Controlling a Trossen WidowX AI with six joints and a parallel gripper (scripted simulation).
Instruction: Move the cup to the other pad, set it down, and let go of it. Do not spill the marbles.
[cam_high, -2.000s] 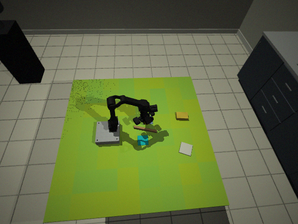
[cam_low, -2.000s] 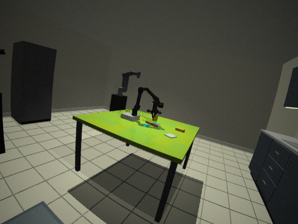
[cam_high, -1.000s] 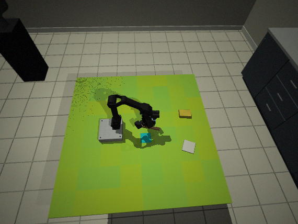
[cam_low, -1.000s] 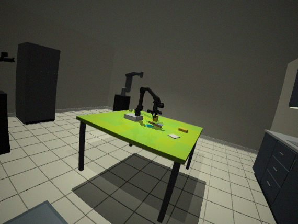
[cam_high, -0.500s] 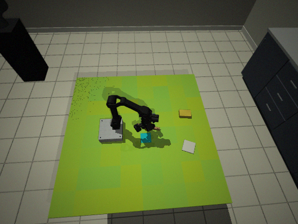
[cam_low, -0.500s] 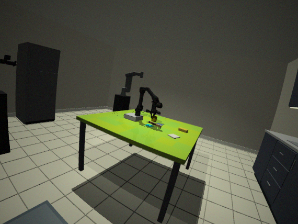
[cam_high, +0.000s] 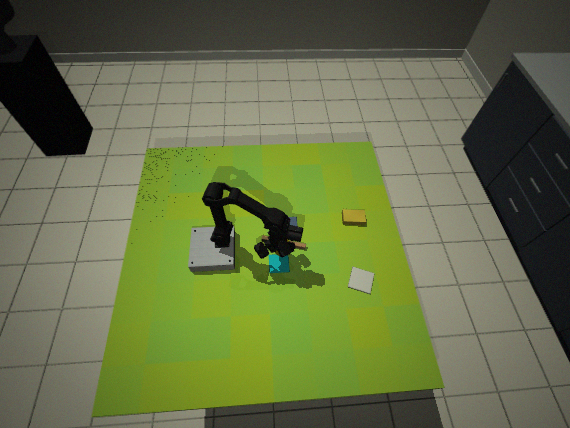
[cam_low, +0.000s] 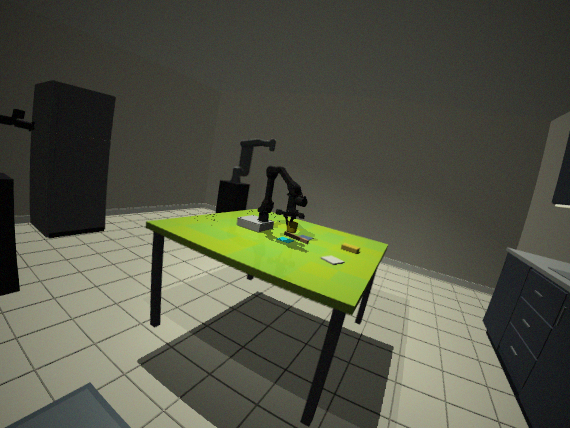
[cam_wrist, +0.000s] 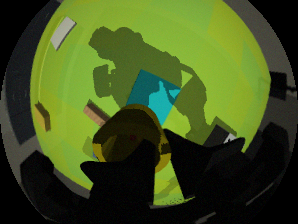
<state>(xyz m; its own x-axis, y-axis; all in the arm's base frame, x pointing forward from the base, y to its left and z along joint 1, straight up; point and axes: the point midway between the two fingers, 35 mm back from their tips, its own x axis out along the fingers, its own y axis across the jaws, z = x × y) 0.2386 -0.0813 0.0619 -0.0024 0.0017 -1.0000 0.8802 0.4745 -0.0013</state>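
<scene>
The cyan pad is 1 cm ahead of my gripper tip, 2 cm to the right of it and 9 cm below it. From my gripper tip the other things lie so: blue-grey pad 7 cm ahead, 18 cm to the left, 9 cm below; then brown stick 4 cm ahead, 8 cm to the left, 8 cm below; then brown-yellow cup 2 cm ahead, 1 cm to the left.
</scene>
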